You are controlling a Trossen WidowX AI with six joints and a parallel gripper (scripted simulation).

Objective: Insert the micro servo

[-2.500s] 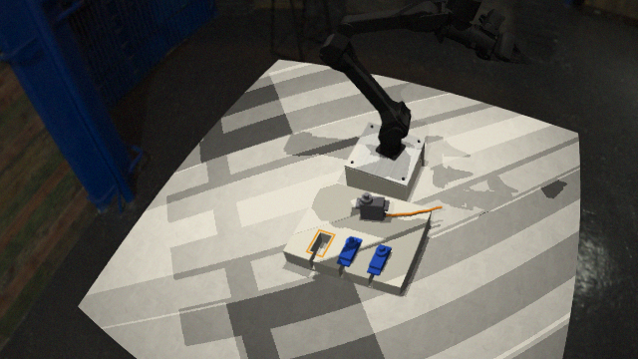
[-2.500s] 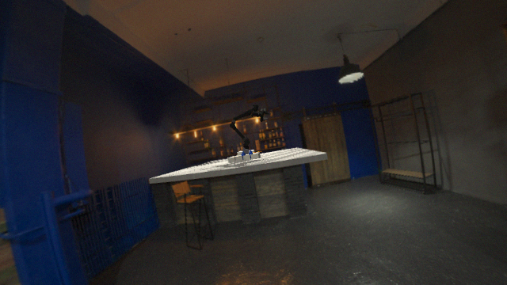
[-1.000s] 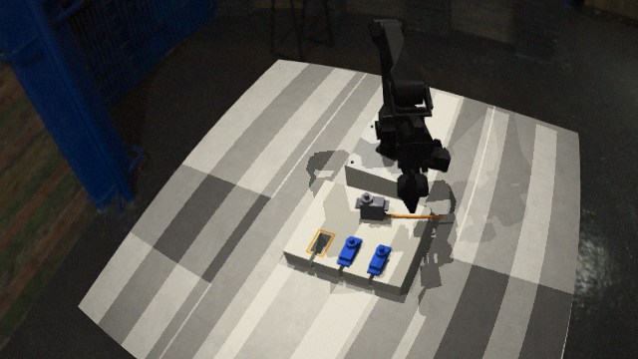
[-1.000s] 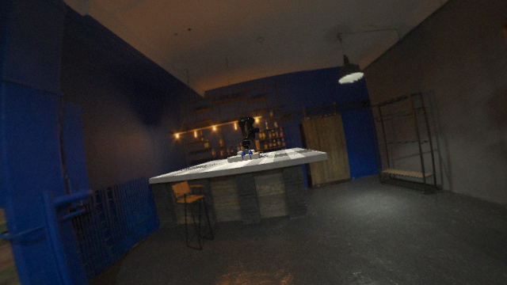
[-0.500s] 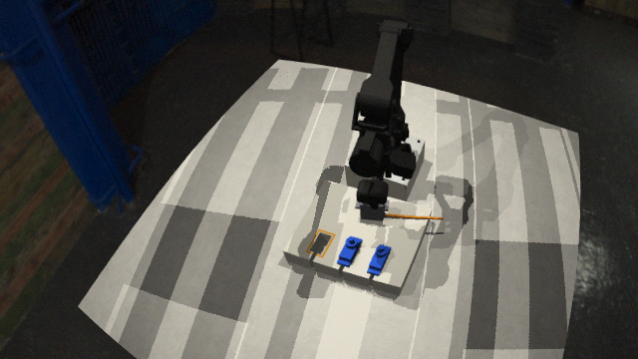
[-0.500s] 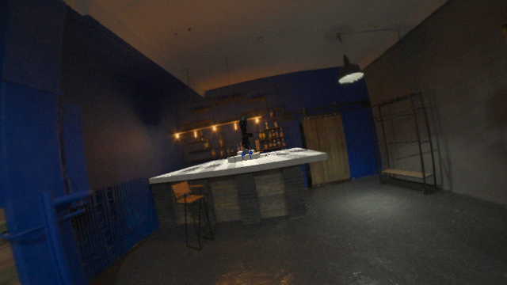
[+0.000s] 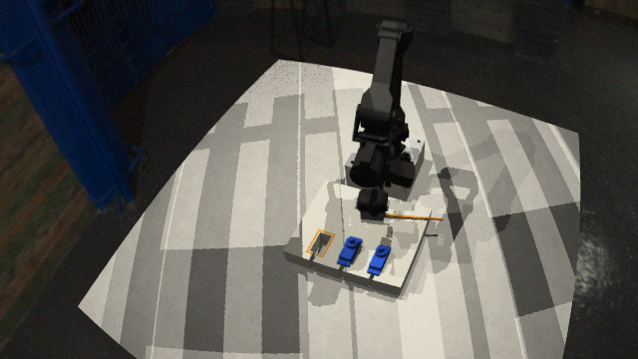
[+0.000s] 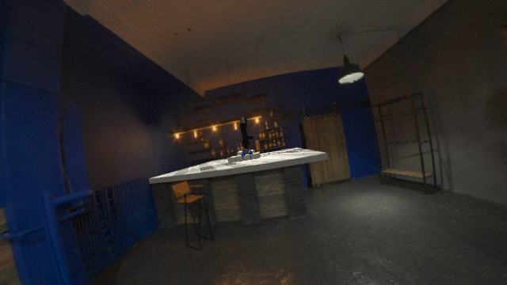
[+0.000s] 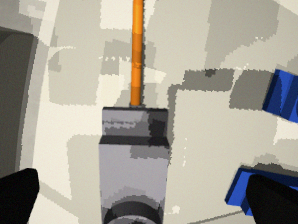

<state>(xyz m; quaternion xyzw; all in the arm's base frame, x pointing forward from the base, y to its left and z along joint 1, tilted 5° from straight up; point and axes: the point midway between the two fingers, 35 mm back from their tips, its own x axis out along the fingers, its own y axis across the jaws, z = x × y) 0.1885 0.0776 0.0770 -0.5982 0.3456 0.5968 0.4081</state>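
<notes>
Now: the white deck 1 cm ahead of my gripper tip, 2 cm to the right of it and 9 cm below it.
</notes>
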